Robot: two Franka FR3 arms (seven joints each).
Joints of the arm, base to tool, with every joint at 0 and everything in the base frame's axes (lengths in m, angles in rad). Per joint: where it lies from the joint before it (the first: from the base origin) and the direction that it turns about. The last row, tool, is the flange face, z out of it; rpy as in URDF.
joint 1: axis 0 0 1 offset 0.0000 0.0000 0.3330
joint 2: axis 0 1 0 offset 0.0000 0.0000 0.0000
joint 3: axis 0 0 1 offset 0.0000 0.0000 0.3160
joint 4: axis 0 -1 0 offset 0.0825 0.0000 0.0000
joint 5: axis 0 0 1 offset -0.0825 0.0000 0.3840
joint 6: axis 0 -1 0 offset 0.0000 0.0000 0.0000
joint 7: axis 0 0 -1 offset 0.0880 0.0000 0.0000
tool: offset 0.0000 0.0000 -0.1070 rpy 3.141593 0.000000 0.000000
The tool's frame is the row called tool.
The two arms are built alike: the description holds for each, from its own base.
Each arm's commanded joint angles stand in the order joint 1, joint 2, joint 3, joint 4, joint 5, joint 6, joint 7.
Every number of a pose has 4 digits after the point.
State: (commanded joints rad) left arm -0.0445 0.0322 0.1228 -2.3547 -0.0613 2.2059 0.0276; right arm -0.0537 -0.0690 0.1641 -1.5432 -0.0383 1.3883 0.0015
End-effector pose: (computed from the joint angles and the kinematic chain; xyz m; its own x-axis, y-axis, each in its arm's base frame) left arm 0.4818 0.0358 0.3020 0.9800 0.0864 -0.1793 0.0955 -0.9945 0.0430; right arm 0.5106 0.0554 0.6586 0.9912 0.1000 -0.0864 0.1045 -0.9933 0.0495
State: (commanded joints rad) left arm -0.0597 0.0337 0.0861 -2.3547 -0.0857 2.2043 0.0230; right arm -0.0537 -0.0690 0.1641 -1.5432 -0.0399 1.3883 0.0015
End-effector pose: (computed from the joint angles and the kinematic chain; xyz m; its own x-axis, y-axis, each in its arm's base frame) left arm 0.4829 0.0099 0.3012 0.9816 0.0542 -0.1829 0.0661 -0.9960 0.0599; right arm 0.5106 0.0552 0.6586 0.9913 0.0997 -0.0864 0.1044 -0.9932 0.0511
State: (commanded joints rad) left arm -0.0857 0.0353 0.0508 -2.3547 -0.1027 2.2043 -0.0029; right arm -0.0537 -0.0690 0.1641 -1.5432 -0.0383 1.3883 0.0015
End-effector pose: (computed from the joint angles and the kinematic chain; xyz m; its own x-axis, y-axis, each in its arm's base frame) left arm 0.4825 -0.0203 0.3004 0.9819 0.0296 -0.1868 0.0430 -0.9968 0.0677; right arm 0.5106 0.0554 0.6586 0.9912 0.1000 -0.0864 0.1045 -0.9933 0.0495
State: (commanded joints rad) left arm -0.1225 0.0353 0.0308 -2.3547 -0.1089 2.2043 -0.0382; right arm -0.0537 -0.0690 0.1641 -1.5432 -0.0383 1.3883 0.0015
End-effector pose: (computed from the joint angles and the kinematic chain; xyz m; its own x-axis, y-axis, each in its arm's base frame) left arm 0.4806 -0.0479 0.3004 0.9818 0.0126 -0.1896 0.0255 -0.9975 0.0659; right arm 0.5106 0.0554 0.6586 0.9912 0.1000 -0.0864 0.1045 -0.9933 0.0495
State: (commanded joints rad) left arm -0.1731 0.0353 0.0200 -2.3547 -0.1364 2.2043 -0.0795; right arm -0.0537 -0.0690 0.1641 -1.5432 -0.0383 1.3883 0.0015
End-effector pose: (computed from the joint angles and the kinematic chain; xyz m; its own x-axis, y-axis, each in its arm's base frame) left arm 0.4767 -0.0782 0.3005 0.9807 0.0096 -0.1950 0.0250 -0.9967 0.0769; right arm 0.5106 0.0554 0.6586 0.9912 0.1000 -0.0864 0.1045 -0.9933 0.0495
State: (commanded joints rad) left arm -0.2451 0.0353 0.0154 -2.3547 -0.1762 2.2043 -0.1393; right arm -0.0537 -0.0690 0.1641 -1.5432 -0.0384 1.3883 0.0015
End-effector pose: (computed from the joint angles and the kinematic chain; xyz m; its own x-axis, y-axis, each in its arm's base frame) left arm 0.4691 -0.1158 0.3006 0.9785 0.0172 -0.2055 0.0367 -0.9951 0.0915; right arm 0.5106 0.0554 0.6586 0.9912 0.1000 -0.0864 0.1045 -0.9933 0.0496
